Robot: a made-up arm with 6 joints.
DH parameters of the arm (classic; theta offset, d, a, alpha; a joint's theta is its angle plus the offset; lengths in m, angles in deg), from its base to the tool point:
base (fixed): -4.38 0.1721 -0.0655 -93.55
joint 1: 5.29 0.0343 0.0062 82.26
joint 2: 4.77 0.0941 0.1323 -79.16
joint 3: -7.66 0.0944 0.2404 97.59
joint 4: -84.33 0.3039 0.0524 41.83
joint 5: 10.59 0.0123 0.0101 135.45
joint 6: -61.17 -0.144 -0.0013 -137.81
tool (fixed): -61.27 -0.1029 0 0
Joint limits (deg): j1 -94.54..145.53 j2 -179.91..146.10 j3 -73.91..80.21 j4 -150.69..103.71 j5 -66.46..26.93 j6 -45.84..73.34
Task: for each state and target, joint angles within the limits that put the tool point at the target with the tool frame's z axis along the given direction. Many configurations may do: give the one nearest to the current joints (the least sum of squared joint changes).
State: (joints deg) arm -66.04 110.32 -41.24 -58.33 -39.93 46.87
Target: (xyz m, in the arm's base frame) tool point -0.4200 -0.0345 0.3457 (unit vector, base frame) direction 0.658 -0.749 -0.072
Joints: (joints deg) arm -94.39 109.02 -73.81 -57.50 -66.46 -1.32
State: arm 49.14 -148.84 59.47 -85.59 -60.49 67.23
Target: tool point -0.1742 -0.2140 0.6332 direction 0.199 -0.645 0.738
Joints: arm 29.45 -137.32 49.96 -104.02 -32.96 68.69
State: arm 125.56 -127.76 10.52 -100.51 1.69 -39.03
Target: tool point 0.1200 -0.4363 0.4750 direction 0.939 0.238 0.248
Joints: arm 93.93 -132.33 66.50 -87.79 -23.87 -42.42
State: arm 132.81 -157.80 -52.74 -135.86 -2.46 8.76
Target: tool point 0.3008 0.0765 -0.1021 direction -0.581 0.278 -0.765
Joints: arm 95.17 -175.26 -73.91 -94.11 5.95 -27.22
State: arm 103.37 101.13 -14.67 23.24 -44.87 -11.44
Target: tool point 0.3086 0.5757 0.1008 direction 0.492 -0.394 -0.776
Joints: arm 72.94 81.19 18.74 28.31 -56.74 18.68
